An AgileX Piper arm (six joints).
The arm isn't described. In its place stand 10 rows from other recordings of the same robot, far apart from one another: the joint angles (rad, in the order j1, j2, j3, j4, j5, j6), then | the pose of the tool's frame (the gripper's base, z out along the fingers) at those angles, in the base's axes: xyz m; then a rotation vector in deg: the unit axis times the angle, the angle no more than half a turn.
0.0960, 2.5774, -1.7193, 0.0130, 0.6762, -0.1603 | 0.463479 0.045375 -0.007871 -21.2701 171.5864 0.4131
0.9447, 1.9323, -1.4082, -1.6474, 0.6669, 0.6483 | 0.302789 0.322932 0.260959 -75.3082 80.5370 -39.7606
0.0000, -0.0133, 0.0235, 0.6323, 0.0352, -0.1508 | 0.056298 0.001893 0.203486 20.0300 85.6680 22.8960
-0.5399, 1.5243, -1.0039, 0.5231, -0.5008, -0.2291 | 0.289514 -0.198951 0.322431 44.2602 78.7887 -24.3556
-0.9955, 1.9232, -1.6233, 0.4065, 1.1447, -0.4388 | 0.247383 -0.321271 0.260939 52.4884 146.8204 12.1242
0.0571, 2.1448, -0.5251, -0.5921, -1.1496, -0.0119 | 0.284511 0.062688 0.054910 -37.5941 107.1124 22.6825
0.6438, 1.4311, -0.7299, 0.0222, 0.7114, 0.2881 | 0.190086 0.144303 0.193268 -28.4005 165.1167 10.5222
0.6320, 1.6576, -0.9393, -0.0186, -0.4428, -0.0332 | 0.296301 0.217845 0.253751 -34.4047 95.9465 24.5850
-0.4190, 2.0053, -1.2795, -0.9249, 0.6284, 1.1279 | 0.355567 -0.205124 0.161358 61.4680 134.2764 -38.8686
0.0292, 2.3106, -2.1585, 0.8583, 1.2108, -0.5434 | 0.496834 0.078988 0.253588 -26.7345 139.7158 56.5694
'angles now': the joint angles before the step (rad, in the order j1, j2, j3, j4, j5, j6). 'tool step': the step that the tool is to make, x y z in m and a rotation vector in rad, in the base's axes. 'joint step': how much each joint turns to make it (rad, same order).
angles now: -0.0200 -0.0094 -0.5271 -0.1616 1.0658 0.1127
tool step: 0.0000 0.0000 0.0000 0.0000 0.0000 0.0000
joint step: 0.0000 0.0000 0.0000 0.0000 0.0000 0.0000
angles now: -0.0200 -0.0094 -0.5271 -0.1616 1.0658 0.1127
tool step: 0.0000 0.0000 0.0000 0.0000 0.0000 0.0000
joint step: 0.0000 0.0000 0.0000 0.0000 0.0000 0.0000
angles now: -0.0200 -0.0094 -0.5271 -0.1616 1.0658 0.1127
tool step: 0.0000 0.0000 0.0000 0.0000 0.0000 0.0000
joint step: 0.0000 0.0000 0.0000 0.0000 0.0000 0.0000
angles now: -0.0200 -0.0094 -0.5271 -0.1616 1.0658 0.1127
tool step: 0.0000 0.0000 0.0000 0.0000 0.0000 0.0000
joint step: 0.0000 0.0000 0.0000 0.0000 0.0000 0.0000
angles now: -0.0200 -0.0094 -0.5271 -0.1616 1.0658 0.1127
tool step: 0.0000 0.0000 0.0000 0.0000 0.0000 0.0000
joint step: 0.0000 0.0000 0.0000 0.0000 0.0000 0.0000
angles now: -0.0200 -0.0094 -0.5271 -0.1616 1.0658 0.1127
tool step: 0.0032 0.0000 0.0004 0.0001 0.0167 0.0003
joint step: -0.0006 0.0192 -0.0001 0.0005 -0.0025 -0.0005
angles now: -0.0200 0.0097 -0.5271 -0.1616 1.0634 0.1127
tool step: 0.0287 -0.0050 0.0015 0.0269 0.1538 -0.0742
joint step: -0.0041 0.1803 -0.0055 -0.0563 -0.0063 0.0860
